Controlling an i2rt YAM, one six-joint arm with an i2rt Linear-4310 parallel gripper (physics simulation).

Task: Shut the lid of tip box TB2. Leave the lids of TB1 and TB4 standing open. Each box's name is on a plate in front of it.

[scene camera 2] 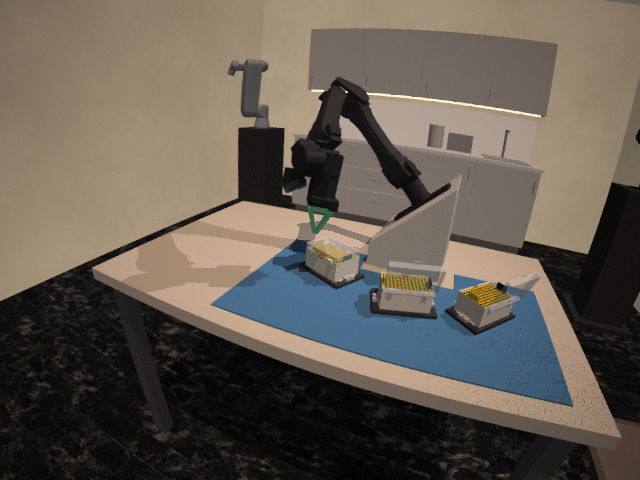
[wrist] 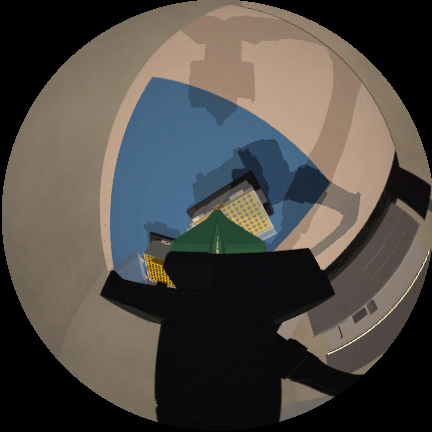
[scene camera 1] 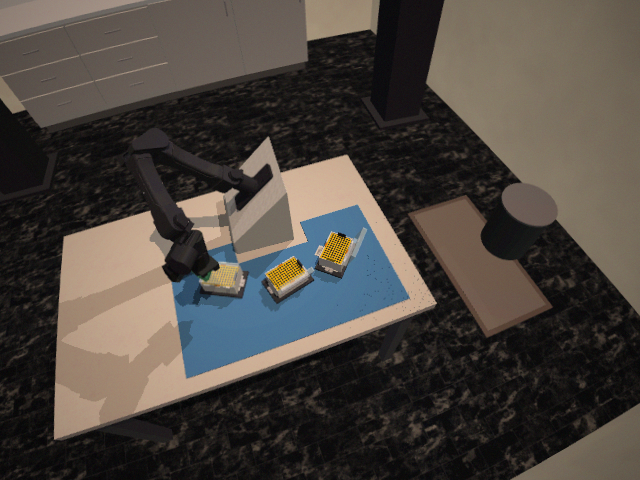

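Pixels of known places: gripper, fingertip midpoint: [scene camera 2: 315, 233] [wrist: 216, 214] [scene camera 1: 207, 280]; arm's base at its link origin: [scene camera 2: 423, 203] [scene camera 1: 254, 188].
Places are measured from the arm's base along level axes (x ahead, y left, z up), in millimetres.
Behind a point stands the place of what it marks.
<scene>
The left tip box [scene camera 1: 222, 285] @[x 297, y -184, z -108 mm] [scene camera 2: 330, 267] @[x 303, y -167, z -134 mm] has its clear lid [scene camera 1: 226, 274] @[x 264, y -163, z -100 mm] [wrist: 250, 215] @[x 243, y -226, z -100 mm] low over the yellow rack, which looks pale through it. Whether the lid is fully seated I cannot tell. My gripper [scene camera 1: 206, 277] @[x 295, y -220, z -55 mm] [scene camera 2: 316, 231] @[x 295, y -220, z -55 mm] [wrist: 216, 214] @[x 295, y -220, z -55 mm] is shut and empty, its green fingertips just above this box's left side. The middle tip box [scene camera 1: 286, 276] [scene camera 2: 406, 300] @[x 350, y 45, z -139 mm] has its lid [scene camera 2: 416, 268] @[x 392, y 57, z -36 mm] upright at the back. The right tip box [scene camera 1: 336, 250] [scene camera 2: 483, 312] @[x 335, y 221, z -127 mm] has its lid [scene camera 1: 360, 242] @[x 318, y 293, z -35 mm] [scene camera 2: 523, 285] @[x 325, y 288, z -46 mm] tilted back, open. The name plates are too small to read.
The boxes stand on dark bases on a blue mat [scene camera 1: 248, 333] @[x 459, y -138, z -177 mm] [scene camera 2: 320, 315] @[x 449, y -121, z -177 mm] [wrist: 150, 150] @[x 454, y -210, z -177 mm]. A pale wedge-shaped stand [scene camera 1: 266, 227] @[x 139, y 8, z -65 mm] [scene camera 2: 434, 237] @[x 139, y 63, z -52 mm] carries the arm behind the left and middle boxes. Part of another open box [wrist: 157, 270] @[x 319, y 35, z -120 mm] shows beside the gripper in the wrist view.
</scene>
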